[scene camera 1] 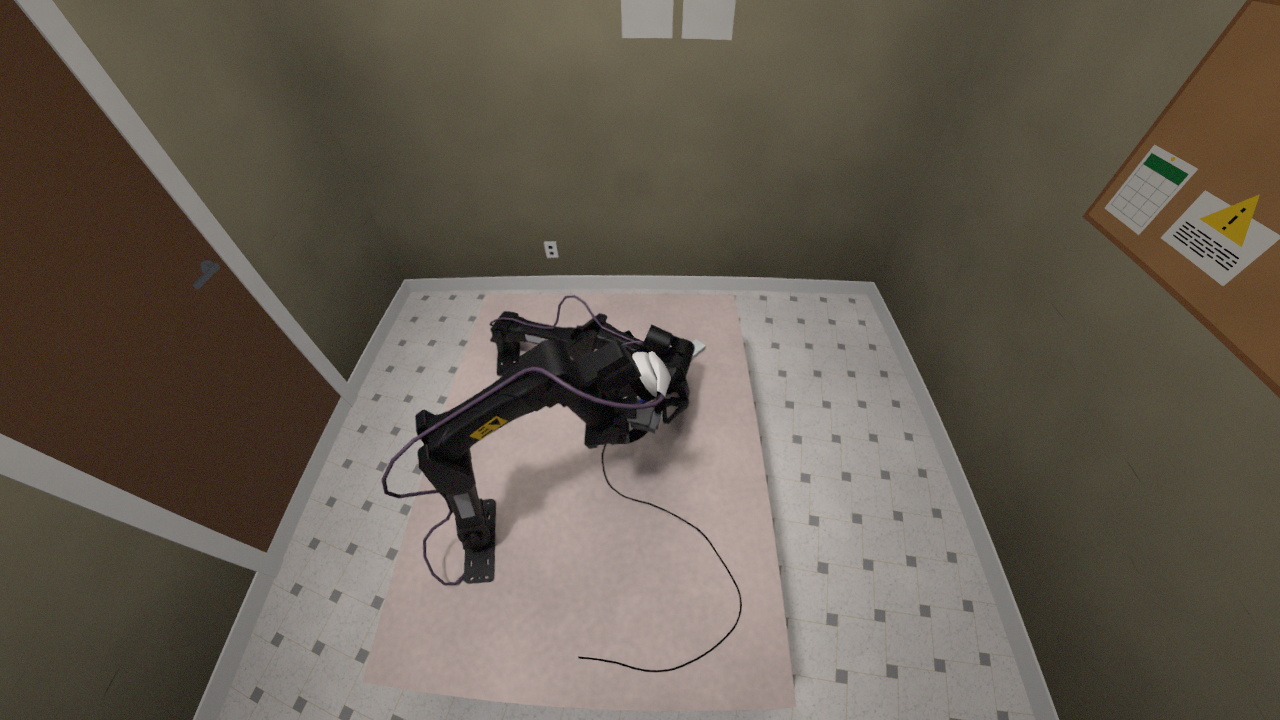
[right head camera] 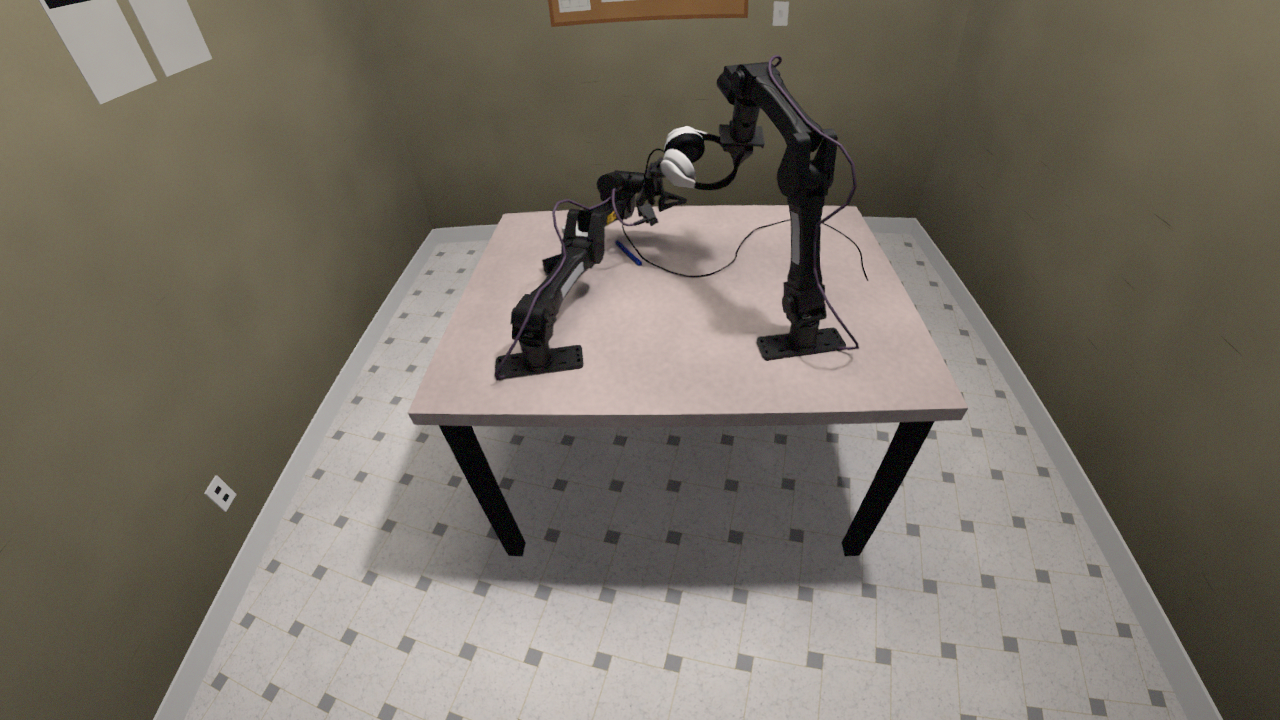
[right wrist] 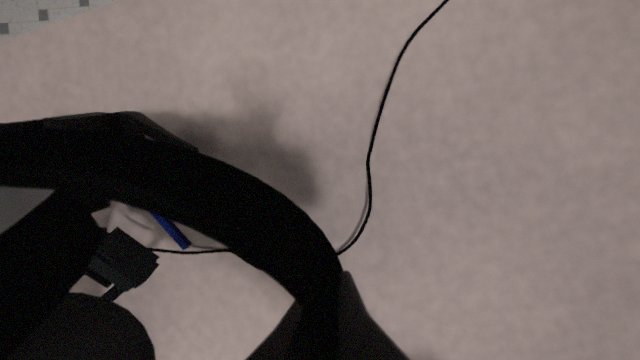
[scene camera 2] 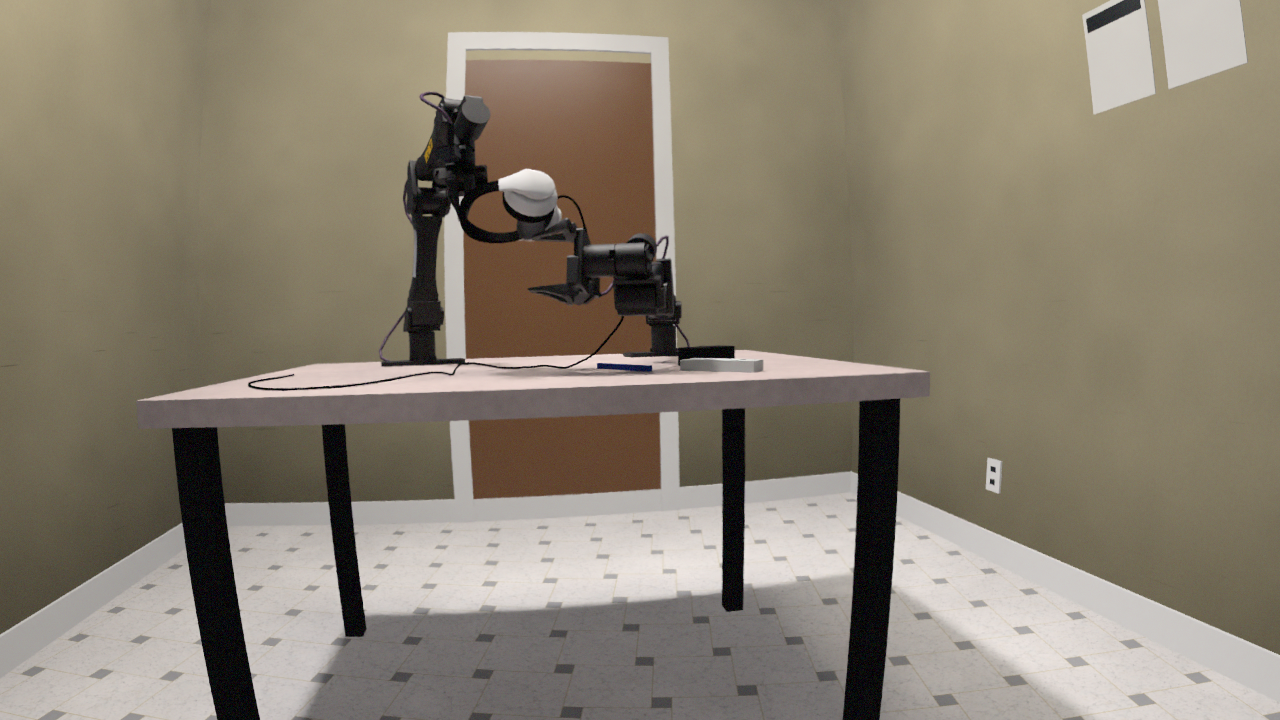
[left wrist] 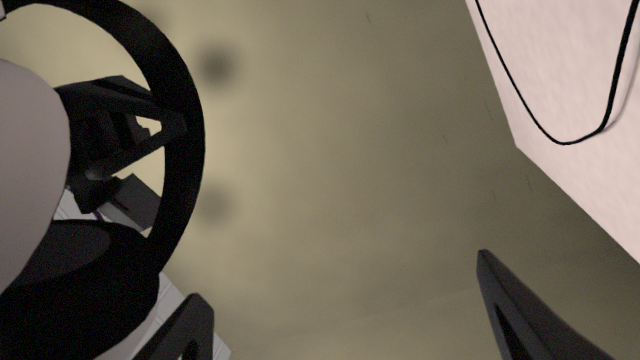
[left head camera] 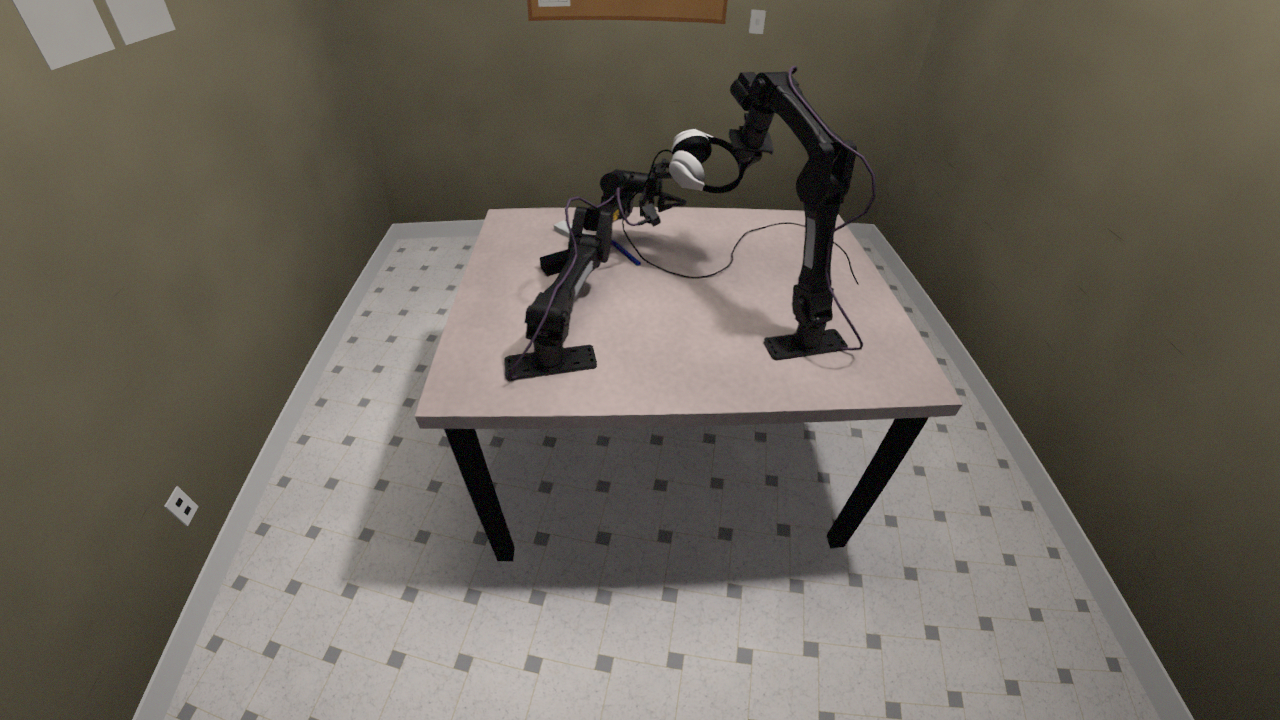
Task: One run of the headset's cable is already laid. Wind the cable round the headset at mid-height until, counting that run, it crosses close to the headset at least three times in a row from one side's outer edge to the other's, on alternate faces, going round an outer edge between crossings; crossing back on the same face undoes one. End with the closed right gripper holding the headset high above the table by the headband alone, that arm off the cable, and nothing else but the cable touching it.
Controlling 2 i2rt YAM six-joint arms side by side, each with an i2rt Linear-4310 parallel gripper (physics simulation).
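Frame: origin at the left arm's base, x right, y back, z down, level; millimetres.
Seen in the pictures: left gripper, fingertip midpoint: (scene camera 1: 661,411) (right head camera: 685,187) (scene camera 2: 530,263) (left wrist: 331,283) (left head camera: 686,189); right gripper, fingertip midpoint: (scene camera 1: 626,439) (right head camera: 736,164) (right wrist: 333,287) (scene camera 2: 462,219) (left wrist: 190,120) (left head camera: 741,169); left arm's base, origin of the base link: (scene camera 1: 509,350) (right head camera: 539,363) (scene camera 2: 664,355) (left head camera: 550,363); right arm's base, origin of the base link: (scene camera 1: 481,540) (right head camera: 800,345) (scene camera 2: 423,364) (left head camera: 805,345).
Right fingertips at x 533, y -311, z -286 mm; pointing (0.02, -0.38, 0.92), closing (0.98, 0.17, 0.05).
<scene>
Offsets run from my right fingertips to a thing's top centre.
The white and black headset @(dx -88, dy -16, dz -83 mm) (left head camera: 687,171) (right head camera: 677,170) (scene camera 1: 650,373) (scene camera 2: 529,189) hangs high above the table. My right gripper (left head camera: 744,159) (scene camera 2: 460,198) is shut on its headband, which also shows in the right wrist view. My left gripper (scene camera 2: 537,263) (left wrist: 331,283) is open, close beside the ear cups; in scene camera 2 its upper finger overlaps their lower edge, and contact is unclear. The thin black cable (left head camera: 693,276) (scene camera 1: 739,591) (left wrist: 563,144) (right wrist: 368,162) arches from the ear cups, passes behind the left gripper and drops to the table. Its runs across the headset are hidden.
On the table (left head camera: 680,358) (scene camera 2: 537,407) lie a blue pen @(dx -276, dy -100, dz +275 mm) (left head camera: 628,255) (scene camera 2: 623,367) (right wrist: 172,232), a black block @(dx -461, dy -72, dz +250 mm) (left head camera: 553,262) (scene camera 2: 707,351) and a pale flat block @(dx -405, dy -234, dz +265 mm) (scene camera 2: 721,365), beneath the left arm. The cable's far end curves across the right side.
</scene>
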